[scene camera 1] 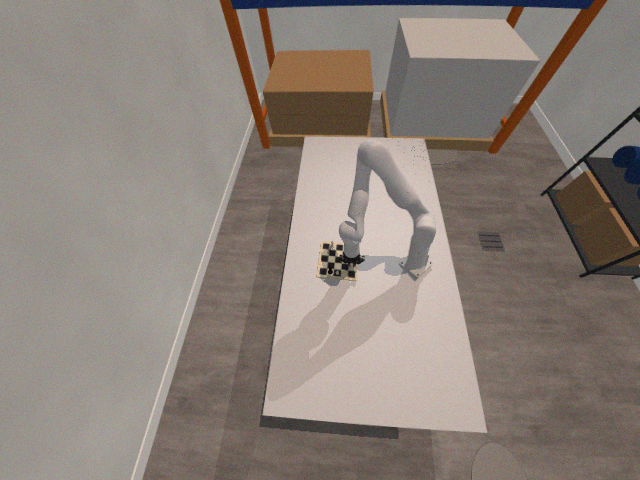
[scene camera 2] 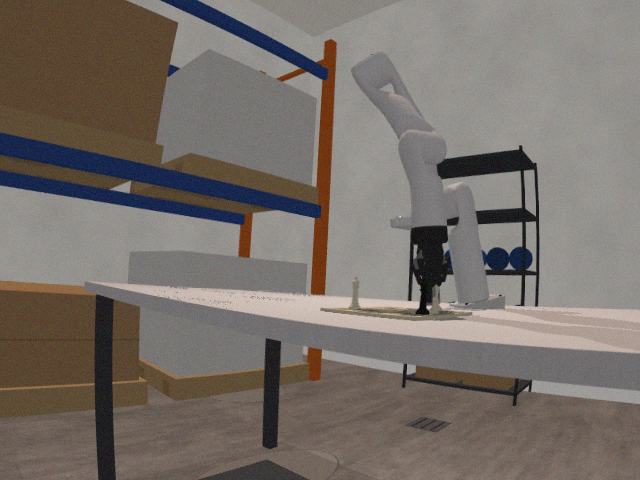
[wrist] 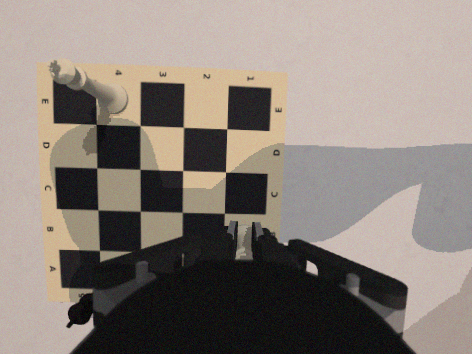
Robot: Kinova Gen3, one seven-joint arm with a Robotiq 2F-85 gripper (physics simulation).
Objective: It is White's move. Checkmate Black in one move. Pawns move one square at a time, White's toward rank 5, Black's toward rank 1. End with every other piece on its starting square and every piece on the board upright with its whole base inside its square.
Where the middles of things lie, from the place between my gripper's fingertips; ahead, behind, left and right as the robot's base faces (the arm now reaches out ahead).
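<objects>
From where my hand is, the chessboard [scene camera 2: 383, 312] sits 5 cm to the right of the hand and 7 cm ahead of it, and it is 1 cm below it.
</objects>
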